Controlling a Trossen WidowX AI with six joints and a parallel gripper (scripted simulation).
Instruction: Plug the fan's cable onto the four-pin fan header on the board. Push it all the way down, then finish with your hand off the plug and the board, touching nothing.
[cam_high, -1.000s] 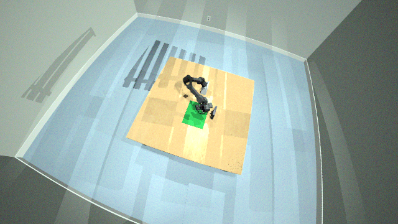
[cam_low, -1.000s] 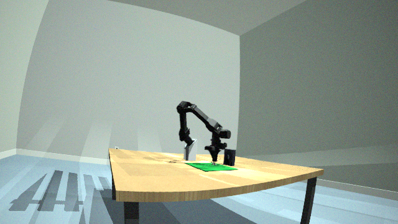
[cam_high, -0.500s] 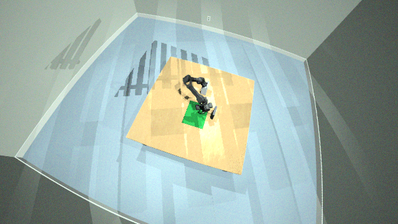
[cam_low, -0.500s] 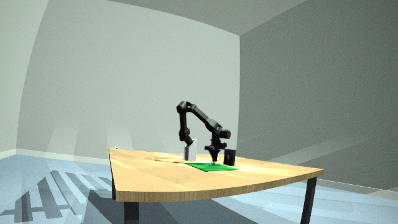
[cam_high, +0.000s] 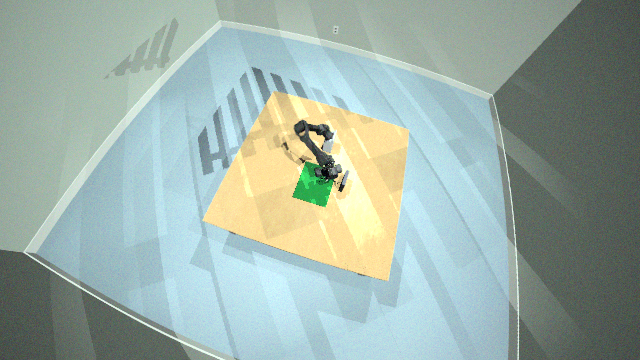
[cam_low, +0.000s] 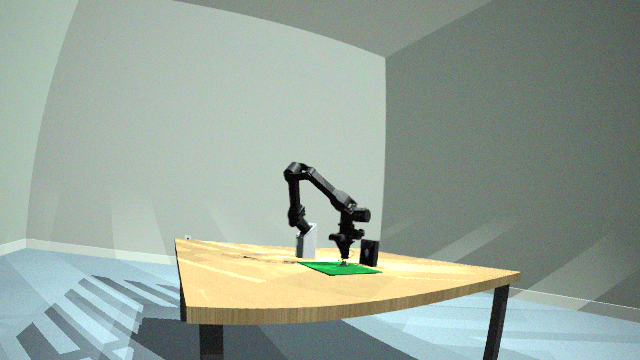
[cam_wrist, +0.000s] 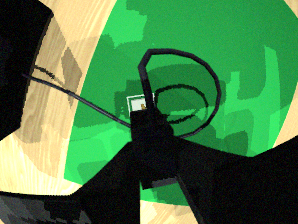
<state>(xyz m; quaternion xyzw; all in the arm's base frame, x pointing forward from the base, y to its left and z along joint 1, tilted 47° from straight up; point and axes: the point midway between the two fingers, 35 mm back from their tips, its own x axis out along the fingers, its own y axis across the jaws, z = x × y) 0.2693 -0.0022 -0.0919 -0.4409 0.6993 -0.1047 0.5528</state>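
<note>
The fan cable plug lies 1 cm above my gripper tip. Round my gripper tip: green board 7 cm ahead, 6 cm to the right, 6 cm below; black fan 1 cm ahead, 12 cm to the left, 2 cm above.
</note>
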